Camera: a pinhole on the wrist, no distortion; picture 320 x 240 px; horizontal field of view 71.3 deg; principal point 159.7 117.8 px. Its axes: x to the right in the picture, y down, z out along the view. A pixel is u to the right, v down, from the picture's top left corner.
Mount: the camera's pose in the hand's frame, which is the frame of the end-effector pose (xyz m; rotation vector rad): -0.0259 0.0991 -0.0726 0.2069 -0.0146 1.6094
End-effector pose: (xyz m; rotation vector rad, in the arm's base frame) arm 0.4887 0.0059 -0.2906 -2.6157 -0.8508 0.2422
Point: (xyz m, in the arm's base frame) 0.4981 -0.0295 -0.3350
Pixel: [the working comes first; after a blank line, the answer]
In the camera's frame: -0.0356 0.0001 0.1069

85 118
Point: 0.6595 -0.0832 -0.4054
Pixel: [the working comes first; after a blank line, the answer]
In the camera's frame: 0.1139 -0.1073 0.1021

outside the picture
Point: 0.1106 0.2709 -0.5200
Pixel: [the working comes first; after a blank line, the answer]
In the camera's frame: -0.3303 0.1840 0.4992

12 200
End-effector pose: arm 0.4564 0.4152 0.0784 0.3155 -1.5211 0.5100
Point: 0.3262 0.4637 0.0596
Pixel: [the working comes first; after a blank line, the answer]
In the camera's frame: 0.0321 0.0022 0.1580

205 121
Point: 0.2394 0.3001 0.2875
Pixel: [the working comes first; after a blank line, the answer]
In the camera's frame: -0.0733 -0.1787 0.3638

115 8
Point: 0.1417 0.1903 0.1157
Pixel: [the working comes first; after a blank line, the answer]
In the camera's frame: -0.0729 0.0180 0.4752

125 126
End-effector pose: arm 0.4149 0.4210 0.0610 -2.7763 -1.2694 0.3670
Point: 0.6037 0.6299 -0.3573
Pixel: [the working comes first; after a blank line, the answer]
In the camera's frame: 0.0164 -0.3260 0.4684

outside the picture
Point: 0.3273 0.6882 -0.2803
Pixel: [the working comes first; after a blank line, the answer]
In the camera's frame: -0.2313 -0.1702 0.4756

51 38
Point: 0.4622 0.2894 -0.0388
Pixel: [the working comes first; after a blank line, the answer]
In the camera's frame: 0.0617 0.0416 0.1518

250 179
